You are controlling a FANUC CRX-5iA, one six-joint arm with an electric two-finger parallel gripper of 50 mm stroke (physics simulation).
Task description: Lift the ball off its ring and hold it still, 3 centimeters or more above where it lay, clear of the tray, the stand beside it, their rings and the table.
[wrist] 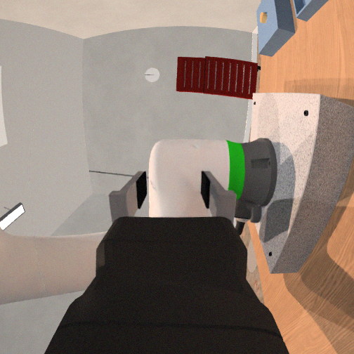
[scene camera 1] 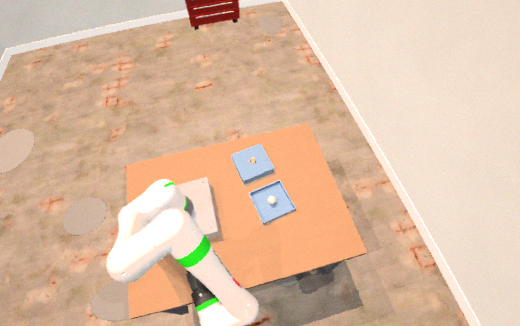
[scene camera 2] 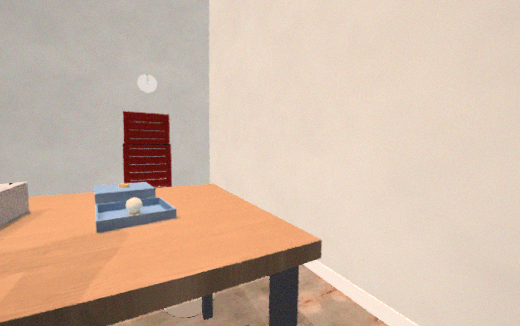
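Note:
The cream ball [scene camera 1: 271, 200] [scene camera 2: 134, 205] rests near the middle of the open blue tray [scene camera 1: 282, 209] [scene camera 2: 145, 220]. A bit of its ring [scene camera 2: 134, 213] shows beneath it in scene camera 2. Beside the tray is the blue block-like stand [scene camera 1: 242, 163] [scene camera 2: 117, 197] [wrist: 279, 31] with an empty orange ring [scene camera 2: 124, 185] on top. A corner of the tray also shows at the top right of the wrist view. My gripper [wrist: 173, 182] is open and empty, well away from the ball and pointing across the arm's own body. The ball does not show in the wrist view.
The arm [scene camera 1: 150, 245] stands on a pale speckled base block [scene camera 1: 202, 205] [scene camera 2: 12, 202] [wrist: 285, 150], left of the tray and stand on the wooden table [scene camera 1: 320, 230] [scene camera 2: 225, 235]. A red cabinet [scene camera 1: 213, 11] [scene camera 2: 147, 150] [wrist: 217, 76] stands far behind, near the walls.

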